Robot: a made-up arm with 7 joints.
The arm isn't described. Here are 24 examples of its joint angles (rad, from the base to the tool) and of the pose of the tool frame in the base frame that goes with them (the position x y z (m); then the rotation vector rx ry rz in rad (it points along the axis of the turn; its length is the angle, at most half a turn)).
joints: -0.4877 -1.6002 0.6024 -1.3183 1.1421 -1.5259 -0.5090
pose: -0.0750 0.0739 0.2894 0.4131 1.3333 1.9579
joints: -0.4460 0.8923 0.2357 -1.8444 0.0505 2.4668 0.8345
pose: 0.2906 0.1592 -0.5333 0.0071 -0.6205 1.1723
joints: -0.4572 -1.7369 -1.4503 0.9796 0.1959 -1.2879 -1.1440
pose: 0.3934 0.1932 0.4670 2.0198 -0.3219 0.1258
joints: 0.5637 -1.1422 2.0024 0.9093 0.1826 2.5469 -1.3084
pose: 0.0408 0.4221 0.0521 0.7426 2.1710 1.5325
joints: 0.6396 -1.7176 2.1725 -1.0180 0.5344 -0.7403 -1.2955
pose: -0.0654 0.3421 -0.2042 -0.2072 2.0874 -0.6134
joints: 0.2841 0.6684 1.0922 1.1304 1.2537 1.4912 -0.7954
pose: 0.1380 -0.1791 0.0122 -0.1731 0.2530 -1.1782
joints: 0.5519 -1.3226 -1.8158 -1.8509 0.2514 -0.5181 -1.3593
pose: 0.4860 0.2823 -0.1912 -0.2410 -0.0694 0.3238
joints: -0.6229 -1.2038 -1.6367 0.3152 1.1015 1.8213 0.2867
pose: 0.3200 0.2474 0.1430 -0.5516 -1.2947 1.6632
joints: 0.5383 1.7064 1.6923 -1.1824 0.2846 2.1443 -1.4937
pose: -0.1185 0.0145 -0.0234 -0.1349 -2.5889 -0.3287
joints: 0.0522 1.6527 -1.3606 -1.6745 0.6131 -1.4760 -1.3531
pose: 0.6354 -0.1088 -0.2326 1.9819 0.3572 -1.1741
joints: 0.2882 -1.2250 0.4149 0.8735 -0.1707 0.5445 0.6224
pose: 0.0633 0.0670 0.3262 -2.9773 0.7309 0.3039
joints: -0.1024 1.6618 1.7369 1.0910 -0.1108 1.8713 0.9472
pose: 0.0248 -0.2190 -0.3028 -0.9878 0.5466 0.3590
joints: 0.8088 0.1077 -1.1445 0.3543 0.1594 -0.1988 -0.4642
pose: 0.4153 -0.3535 0.2011 -2.3465 0.8338 1.6504
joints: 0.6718 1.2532 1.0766 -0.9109 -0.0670 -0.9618 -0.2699
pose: -0.0713 -0.3987 0.0545 -1.7565 -0.7598 -2.2674
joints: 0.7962 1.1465 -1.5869 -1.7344 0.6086 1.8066 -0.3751
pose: 0.3676 -0.2006 -0.2434 -1.3555 0.4478 1.1249
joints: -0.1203 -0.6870 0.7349 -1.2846 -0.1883 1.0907 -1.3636
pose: -0.0518 -0.1377 0.1542 1.3725 -2.5968 0.6124
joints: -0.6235 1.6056 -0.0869 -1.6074 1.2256 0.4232 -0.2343
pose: 0.2965 0.1958 -0.3881 1.0322 -0.6069 2.8357
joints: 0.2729 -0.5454 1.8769 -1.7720 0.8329 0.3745 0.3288
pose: 0.1118 0.2122 0.0835 1.0545 0.4170 -0.3514
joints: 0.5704 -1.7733 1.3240 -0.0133 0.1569 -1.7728 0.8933
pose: -0.0286 0.4985 -0.1341 -0.0080 1.1919 -0.1159
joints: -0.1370 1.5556 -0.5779 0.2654 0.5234 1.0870 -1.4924
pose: 0.3796 0.0983 -0.4337 0.5637 0.5686 0.2993
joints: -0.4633 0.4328 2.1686 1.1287 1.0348 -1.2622 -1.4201
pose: -0.0294 0.0253 0.1762 -0.4329 2.1474 1.2662
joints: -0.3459 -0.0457 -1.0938 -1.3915 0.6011 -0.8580 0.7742
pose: 0.4701 -0.2231 0.1428 -0.4872 -1.7351 -2.2468
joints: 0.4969 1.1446 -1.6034 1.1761 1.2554 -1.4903 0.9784
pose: 0.5179 -0.3080 -0.2604 1.4346 0.8302 -1.6921
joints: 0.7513 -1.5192 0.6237 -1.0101 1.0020 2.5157 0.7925
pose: 0.2823 0.1626 0.3049 3.0977 0.0764 0.2518
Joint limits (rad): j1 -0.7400..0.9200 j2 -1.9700..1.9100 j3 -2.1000..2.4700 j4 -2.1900..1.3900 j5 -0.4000..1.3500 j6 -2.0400..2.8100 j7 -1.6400..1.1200
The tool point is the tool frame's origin. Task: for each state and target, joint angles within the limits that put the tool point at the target. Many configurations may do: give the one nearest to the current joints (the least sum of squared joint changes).
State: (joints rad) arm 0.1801 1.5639 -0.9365 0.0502 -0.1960 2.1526 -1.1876
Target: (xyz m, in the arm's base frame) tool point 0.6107 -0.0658 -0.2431
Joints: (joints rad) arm -0.1799 1.4808 -1.2390 -0.1477 -0.0676 2.1503 -1.1835
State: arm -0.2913 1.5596 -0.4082 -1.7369 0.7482 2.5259 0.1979
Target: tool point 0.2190 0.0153 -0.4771
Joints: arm 0.2133 1.2509 -0.2967 -1.7447 0.8594 2.3053 0.1817
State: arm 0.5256 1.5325 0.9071 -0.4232 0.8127 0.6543 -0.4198
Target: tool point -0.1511 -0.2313 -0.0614
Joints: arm 0.7296 1.3574 0.5626 -0.5293 0.3197 0.3176 -0.5293
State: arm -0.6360 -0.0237 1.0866 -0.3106 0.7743 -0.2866 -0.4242
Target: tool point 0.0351 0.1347 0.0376
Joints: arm -0.5192 -0.2057 1.7214 -0.3197 1.1039 -0.0083 -0.3199
